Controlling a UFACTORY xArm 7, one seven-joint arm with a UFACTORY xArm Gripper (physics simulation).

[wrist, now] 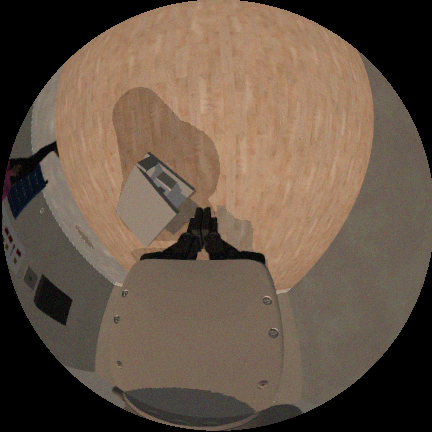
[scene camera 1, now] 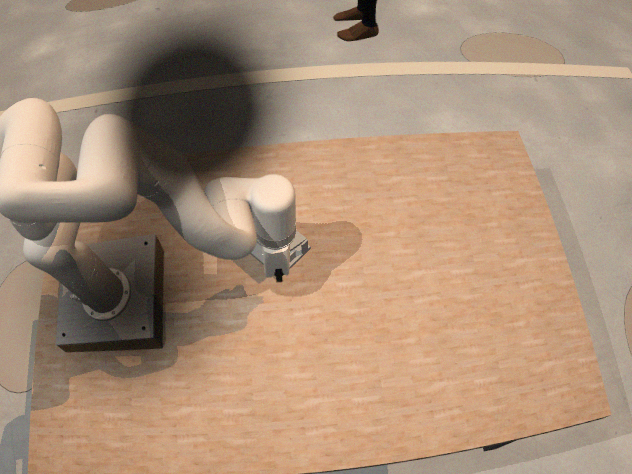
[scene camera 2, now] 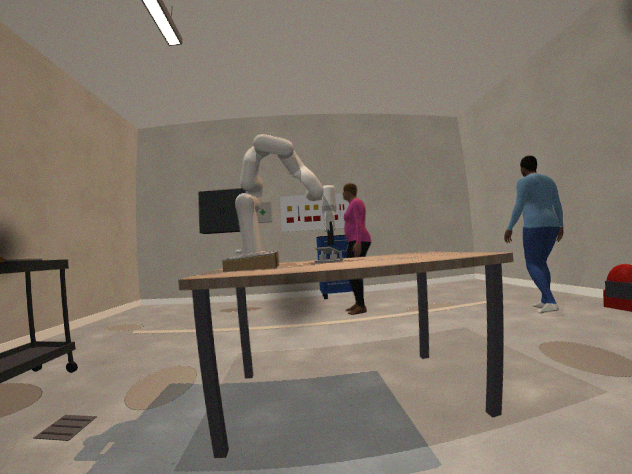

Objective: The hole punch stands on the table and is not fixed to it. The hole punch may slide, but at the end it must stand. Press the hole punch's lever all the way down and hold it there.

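Frame: origin at the arm's base, x ahead, y left, z up, level; millimetres.
Seen in the pictures: gripper, between the fingertips: [wrist: 204, 216] [scene camera 1: 279, 271] [scene camera 2: 330, 245]; arm's base, origin of its link: [scene camera 1: 106, 294] [scene camera 2: 253, 254].
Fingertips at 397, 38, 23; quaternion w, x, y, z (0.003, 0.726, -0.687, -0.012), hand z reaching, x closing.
Observation:
Offsets run from my fingertips to a thing's top centre, as dx, dy, dz.
The grey hole punch @(-11, +107, -7) [scene camera 1: 301, 246] [scene camera 2: 329, 260] [wrist: 175, 192] stands upright on the table. Its broad, flat lever @(-11, +107, -7) [wrist: 146, 206] shows at the left of the wrist view, and in scene camera 2 there is a gap between lever and base. In scene camera 1 the arm hides much of the punch. My gripper [scene camera 1: 278, 277] [scene camera 2: 330, 242] [wrist: 204, 216] is shut and empty, with its black fingers pointing down. In scene camera 2 its tips are just above lever height; in the wrist view they are beside the punch's right corner. Contact with the lever cannot be made out.
The wooden table [scene camera 1: 408, 306] [scene camera 2: 408, 265] [wrist: 280, 125] carries the arm's dark base block [scene camera 1: 109, 326] [scene camera 2: 250, 262]. A person in pink [scene camera 2: 357, 224] and a blue cabinet [scene camera 2: 334, 287] [wrist: 25, 192] are behind the table. A person in light blue [scene camera 2: 541, 204] stands farther right.

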